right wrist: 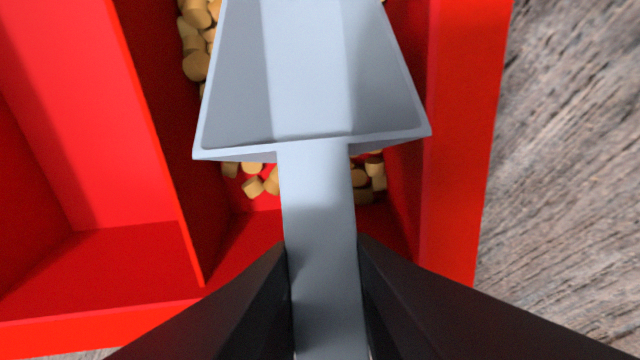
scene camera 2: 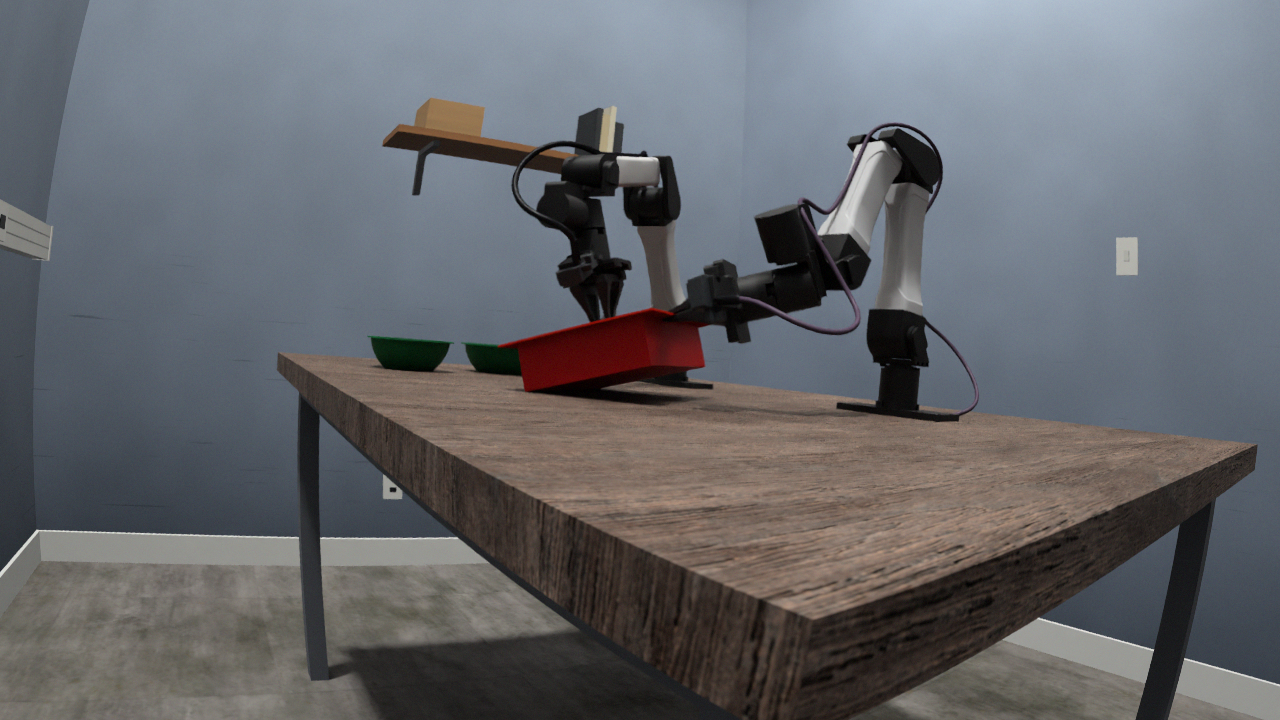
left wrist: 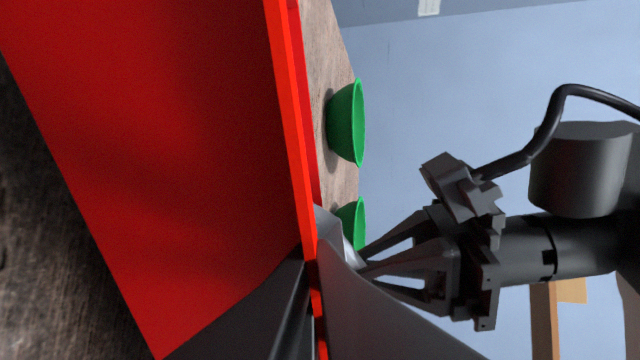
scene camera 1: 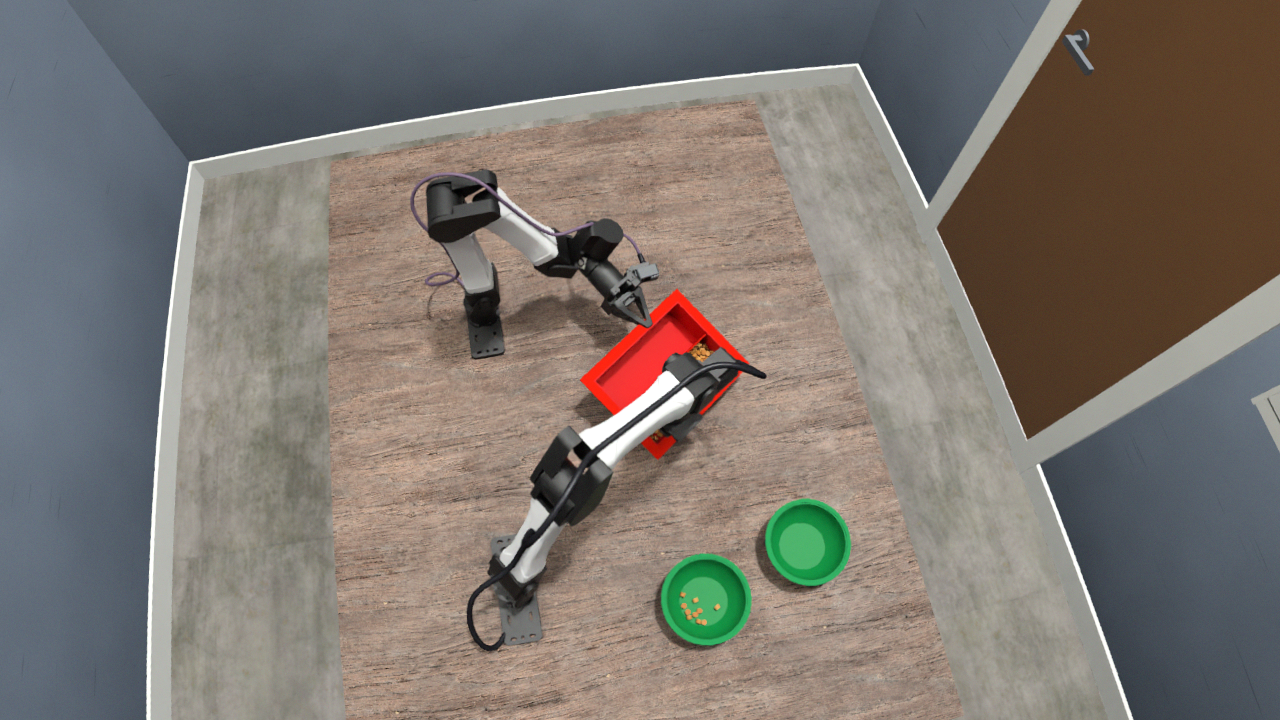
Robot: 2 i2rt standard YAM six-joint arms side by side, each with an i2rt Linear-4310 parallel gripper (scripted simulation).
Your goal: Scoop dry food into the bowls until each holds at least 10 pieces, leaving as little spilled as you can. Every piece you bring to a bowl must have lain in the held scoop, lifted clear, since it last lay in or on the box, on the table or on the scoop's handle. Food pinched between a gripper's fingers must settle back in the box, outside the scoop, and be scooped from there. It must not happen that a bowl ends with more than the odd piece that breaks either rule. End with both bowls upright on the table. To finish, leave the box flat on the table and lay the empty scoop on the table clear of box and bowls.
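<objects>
There is a red box here, and I see it in the right wrist view (101, 258) and in scene camera 2 (639, 345). The left wrist view and scene camera 1 show the box too, and on it (left wrist: 196, 174) and (scene camera 1: 657, 322) are the same spot.
</objects>
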